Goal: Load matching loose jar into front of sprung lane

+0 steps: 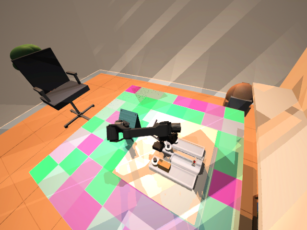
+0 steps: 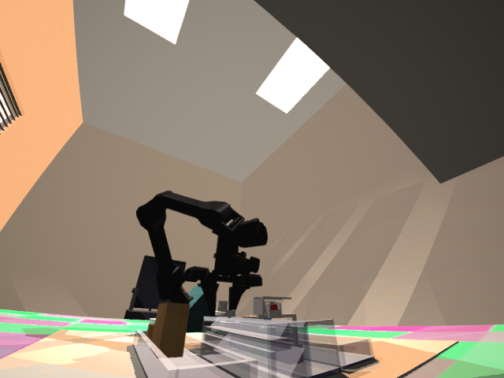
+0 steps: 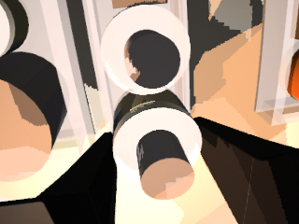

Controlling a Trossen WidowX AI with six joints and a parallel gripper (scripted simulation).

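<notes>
Now: the brown block 12 cm to the right of my gripper tip, 8 cm ahead of it and 1 cm below it. From my gripper tip the other things lie so: clear lane rack 15 cm ahead, 3 cm below, 2 cm to the right; then red-topped piece 23 cm ahead, 3 cm to the right, 2 cm above.
</notes>
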